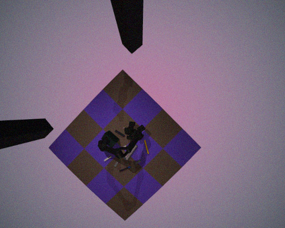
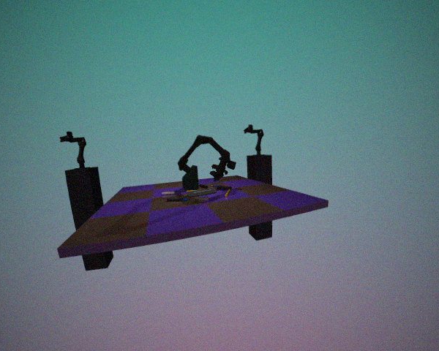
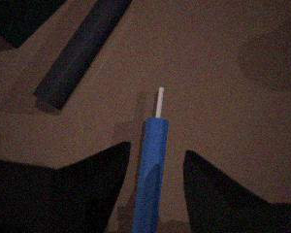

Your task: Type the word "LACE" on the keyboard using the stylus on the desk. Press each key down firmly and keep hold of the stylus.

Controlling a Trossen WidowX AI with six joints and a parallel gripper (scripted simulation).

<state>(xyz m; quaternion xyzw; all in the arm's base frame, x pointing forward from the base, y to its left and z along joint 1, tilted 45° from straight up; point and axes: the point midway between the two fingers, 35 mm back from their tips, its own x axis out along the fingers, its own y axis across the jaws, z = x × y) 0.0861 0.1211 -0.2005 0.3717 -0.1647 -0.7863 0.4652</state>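
My gripper tip is 10 mm past the blue stylus, 10 mm to the left of it and 40 mm above it. From my gripper tip the other things lie so: yellow pencil 300 mm ahead, 10 mm to the left, 40 mm below; then e key 200 mm ahead, 140 mm to the right, 40 mm below; then white marker 110 mm ahead, 220 mm to the right, 40 mm below.
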